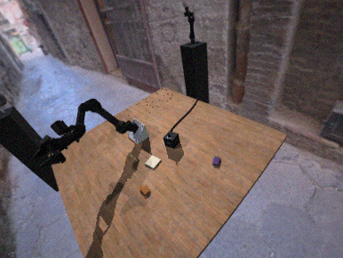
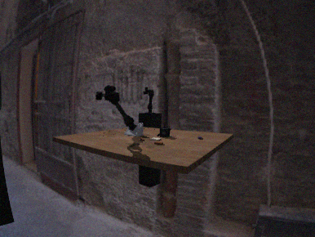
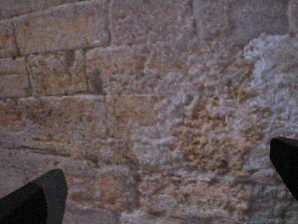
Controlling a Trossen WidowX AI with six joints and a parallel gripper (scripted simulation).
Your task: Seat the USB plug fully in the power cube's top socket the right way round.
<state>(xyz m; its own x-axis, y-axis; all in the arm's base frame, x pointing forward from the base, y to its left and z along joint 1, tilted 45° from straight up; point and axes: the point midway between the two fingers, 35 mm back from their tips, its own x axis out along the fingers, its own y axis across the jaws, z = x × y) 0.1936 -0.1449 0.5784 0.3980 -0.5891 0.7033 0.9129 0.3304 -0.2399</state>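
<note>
My gripper tip is 3 cm short of the dark USB plug, 68 cm to the right of it and 26 cm above it. Also, from my gripper tip: small orange block: 22 cm ahead, 37 cm to the left, 35 cm below; then cream block: 7 cm ahead, 51 cm to the left, 35 cm below; then purple block: 33 cm ahead, 80 cm to the left, 35 cm below.
</note>
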